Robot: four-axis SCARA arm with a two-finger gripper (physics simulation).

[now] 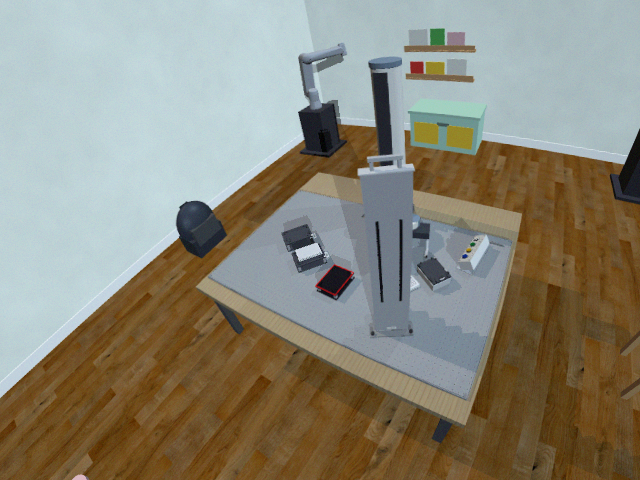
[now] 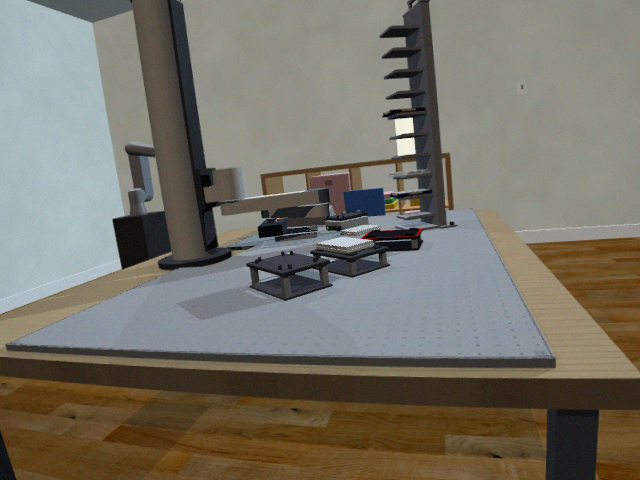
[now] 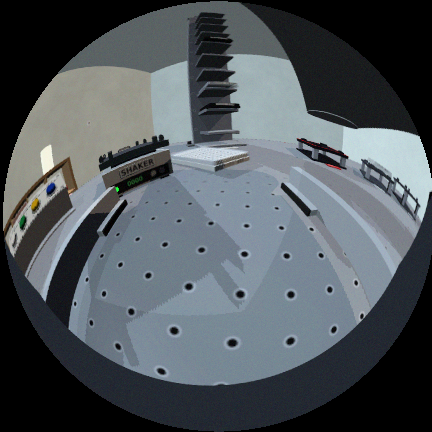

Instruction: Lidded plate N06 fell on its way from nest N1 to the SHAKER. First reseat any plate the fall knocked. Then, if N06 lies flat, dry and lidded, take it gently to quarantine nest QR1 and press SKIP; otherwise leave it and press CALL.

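Pixels of known places: gripper, fingertip midpoint: (image 2: pixel 317 231) (image 3: pixel 198 180); arm's base, origin of the base link: (image 2: pixel 195 260).
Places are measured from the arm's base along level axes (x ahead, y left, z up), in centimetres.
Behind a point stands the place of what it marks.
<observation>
A white well plate (image 1: pixel 412 283) {z 2.9, x 54.1, y 32.9 cm} (image 2: pixel 360 230) {z 2.7, x 54.0, y 24.0 cm} (image 3: pixel 212 156) {z 2.9, x 48.3, y 26.5 cm} lies on the deck beside the SHAKER (image 1: pixel 433 272) {z 6.8, x 47.0, y 40.6 cm} (image 2: pixel 346 221) {z 5.0, x 46.8, y 34.3 cm} (image 3: pixel 136 170) {z 3.9, x 40.9, y 34.7 cm} and looks flat. Its label is unreadable; I cannot tell lid or wetness. Another white plate (image 1: pixel 309 252) {z 8.0, x 60.1, y -22.1 cm} (image 2: pixel 344 244) {z 7.9, x 60.3, y -27.2 cm} rests on a dark stand; whether it is fully seated is unclear. The red-rimmed nest (image 1: pixel 334 281) {z 5.3, x 69.9, y -0.8 cm} (image 2: pixel 395 235) {z 5.3, x 69.9, y -4.9 cm} (image 3: pixel 322 150) {z 3.0, x 74.8, y -6.1 cm} holds no visible plate. The button box (image 1: pixel 474 253) {z 9.3, x 29.8, y 55.8 cm} (image 3: pixel 37 210) {z 7.0, x 26.8, y 51.5 cm} stands past the SHAKER. My gripper (image 2: pixel 296 236) (image 3: pixel 198 180) {z 3.5, x 37.4, y 25.1 cm} is open and empty, low over the deck, short of the loose plate.
A tall shelf tower (image 1: pixel 392 248) {z 50.0, x 80.4, y 34.9 cm} (image 2: pixel 431 129) {z 35.2, x 81.4, y 26.8 cm} (image 3: pixel 196 100) {z 18.1, x 75.8, y 37.1 cm} stands behind the loose plate, with plates on several shelves. An empty dark stand (image 1: pixel 298 236) {z 7.1, x 51.1, y -36.4 cm} (image 2: pixel 287 262) {z 7.1, x 50.2, y -39.7 cm} stands beside the one bearing the white plate. The arm's column (image 1: pixel 387 113) {z 65.1, x 7.7, y 2.5 cm} (image 2: pixel 170 129) {z 44.2, x 3.1, y -6.8 cm} rises at the table's edge.
</observation>
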